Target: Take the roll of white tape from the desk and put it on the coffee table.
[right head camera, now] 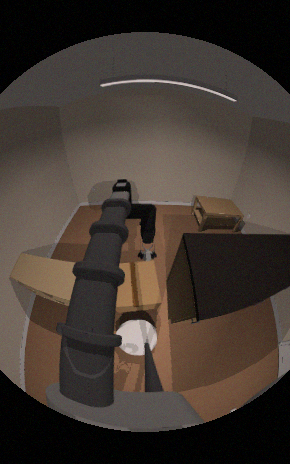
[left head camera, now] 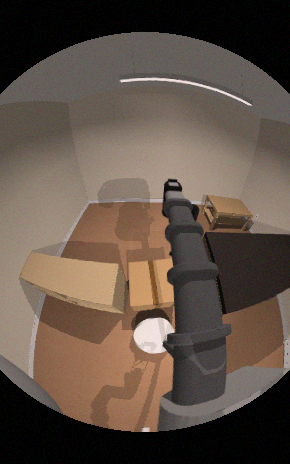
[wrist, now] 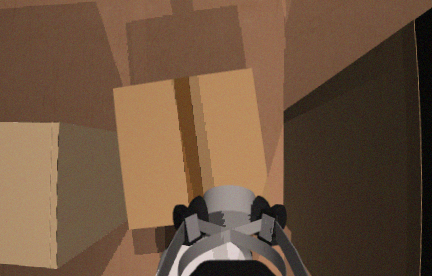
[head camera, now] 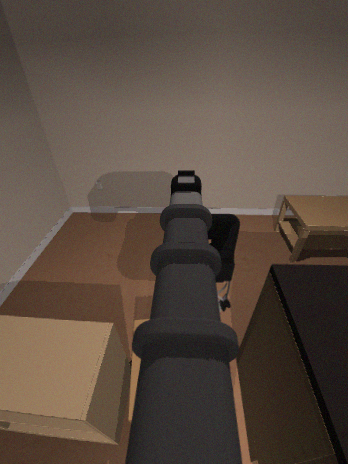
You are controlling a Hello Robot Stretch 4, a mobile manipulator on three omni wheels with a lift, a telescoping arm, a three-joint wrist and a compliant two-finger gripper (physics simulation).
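Frame: origin at the robot's base, x left, y ahead, z down, level; centimetres.
Seen in the pictures: gripper, fingertip midpoint: (right head camera: 146,257) (wrist: 229,211); robot's base, link origin: (right head camera: 136,335) (left head camera: 153,334).
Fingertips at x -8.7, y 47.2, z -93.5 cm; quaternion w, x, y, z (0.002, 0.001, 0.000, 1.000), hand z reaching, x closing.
Pixels of each thing's top centre, then the offset from my fingertips to it. Level surfaces: height alone.
- white tape, top centre: (wrist: 229,216) dy +0.4, dx +0.0, dz -3.6 cm
- small wooden table, surface height: dz +51.1 cm
- cardboard box, top centre: (wrist: 189,149) (right head camera: 133,282) (left head camera: 152,280) dy +6.4, dx +11.8, dz +55.5 cm
My gripper (wrist: 229,211) (right head camera: 147,255) (head camera: 224,303) is shut on the roll of white tape (wrist: 229,197), which looks pale grey between the two black fingertips. The gripper points down and hangs above the near end of a cardboard box in the wrist view. A small wooden table (head camera: 325,212) (left head camera: 229,205) (right head camera: 219,205) with legs and a lower shelf stands at the back right by the wall; it looks like the coffee table. I cannot tell any of the furniture to be the desk.
The cardboard box (wrist: 150,150) (left head camera: 141,285) with a brown stripe stands on the floor between a pale wooden cabinet (head camera: 50,365) (wrist: 25,190) on the left and a dark-topped cabinet (head camera: 320,310) (right head camera: 235,270) on the right. A white disc (left head camera: 152,336) (right head camera: 135,336) lies nearer the base.
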